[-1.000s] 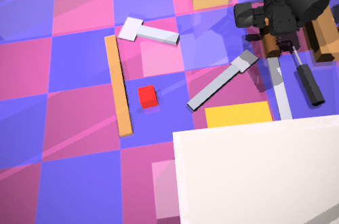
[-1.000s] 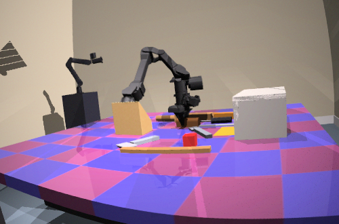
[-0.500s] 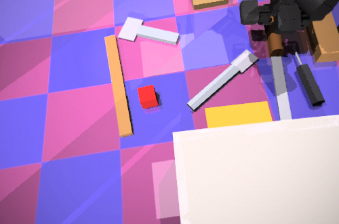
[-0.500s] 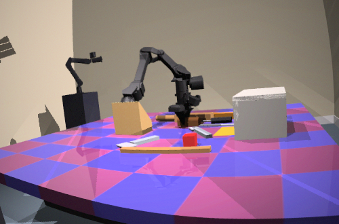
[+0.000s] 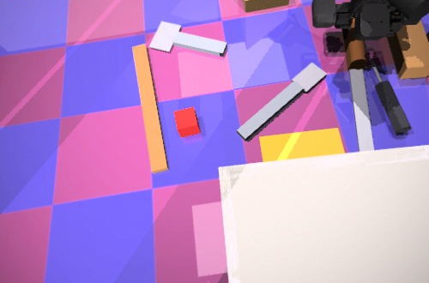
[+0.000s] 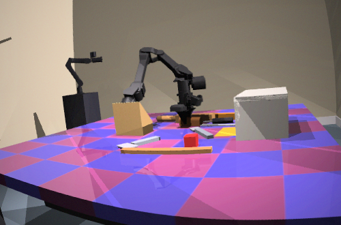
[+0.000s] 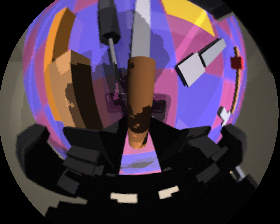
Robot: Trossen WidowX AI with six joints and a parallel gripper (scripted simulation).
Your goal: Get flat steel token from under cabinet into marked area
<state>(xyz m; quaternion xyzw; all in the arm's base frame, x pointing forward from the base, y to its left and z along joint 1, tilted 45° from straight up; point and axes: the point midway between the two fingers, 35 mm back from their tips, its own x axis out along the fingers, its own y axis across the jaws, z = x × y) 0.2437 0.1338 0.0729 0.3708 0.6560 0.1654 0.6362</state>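
Now: gripper tip 130 mm short of the black screwdriver and 10 mm to the right of it. Round my gripper tip: grey t-shaped tool: 110 mm behind, 350 mm to the right; then wooden block: 60 mm behind, 110 mm to the left, 10 mm above; then grey paddle-ended bar: 90 mm ahead, 160 mm to the right.
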